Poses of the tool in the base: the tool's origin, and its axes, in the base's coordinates. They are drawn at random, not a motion.
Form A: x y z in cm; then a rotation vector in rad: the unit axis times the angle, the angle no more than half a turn.
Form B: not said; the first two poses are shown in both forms.
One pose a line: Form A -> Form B
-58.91, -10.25, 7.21, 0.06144, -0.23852, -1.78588 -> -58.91, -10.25, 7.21, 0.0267, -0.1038, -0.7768, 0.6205
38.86, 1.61, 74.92, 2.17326, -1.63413, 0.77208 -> 38.86, 1.61, 74.92, 0.7593, -0.5710, 0.2698, 0.1569
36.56, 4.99, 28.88, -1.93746, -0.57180, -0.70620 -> 36.56, 4.99, 28.88, -0.7942, -0.2344, -0.2895, 0.4801
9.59, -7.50, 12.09, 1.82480, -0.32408, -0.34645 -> 9.59, -7.50, 12.09, 0.7831, -0.1391, -0.1487, 0.5876
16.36, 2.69, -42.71, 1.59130, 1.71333, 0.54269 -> 16.36, 2.69, -42.71, 0.6179, 0.6653, 0.2107, 0.3621
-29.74, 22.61, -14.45, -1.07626, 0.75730, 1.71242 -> -29.74, 22.61, -14.45, -0.4395, 0.3092, 0.6992, 0.4715
